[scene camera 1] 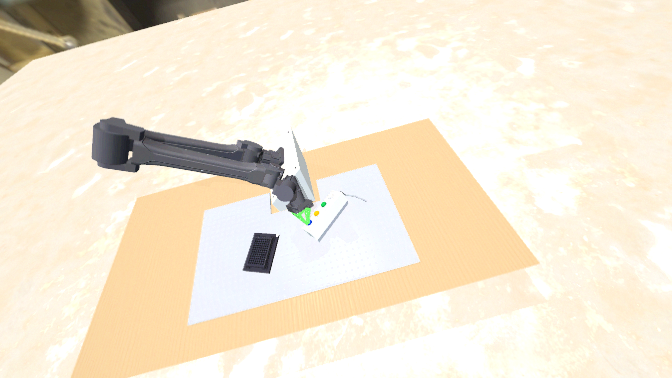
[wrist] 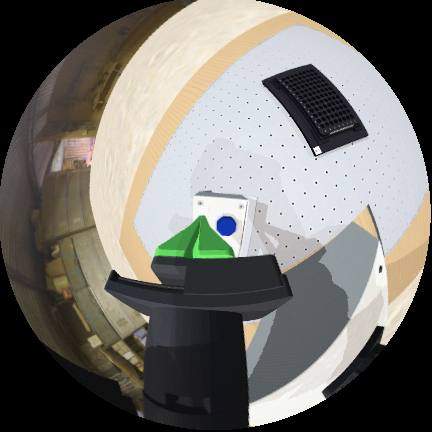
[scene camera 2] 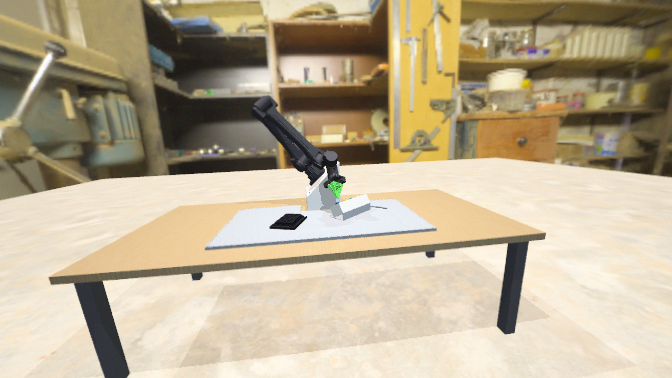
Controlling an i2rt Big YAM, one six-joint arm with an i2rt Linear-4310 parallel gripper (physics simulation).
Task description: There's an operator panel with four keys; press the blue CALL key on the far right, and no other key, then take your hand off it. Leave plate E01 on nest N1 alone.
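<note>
The white operator panel is tilted. Its blue CALL key is at the end nearer the dark plate. A yellow key and a green key follow along it; the fourth key does not show clearly. My gripper is shut and empty, green fingertips pointing down at the blue key's end. In the wrist view the tips overlap the panel just left of the blue key; contact or key travel cannot be told. Black plate E01 sits on black nest N1.
The panel and nest stand on a pale perforated board on a wooden table. A cable leaves the panel's far end. The white arm mount stands behind the gripper.
</note>
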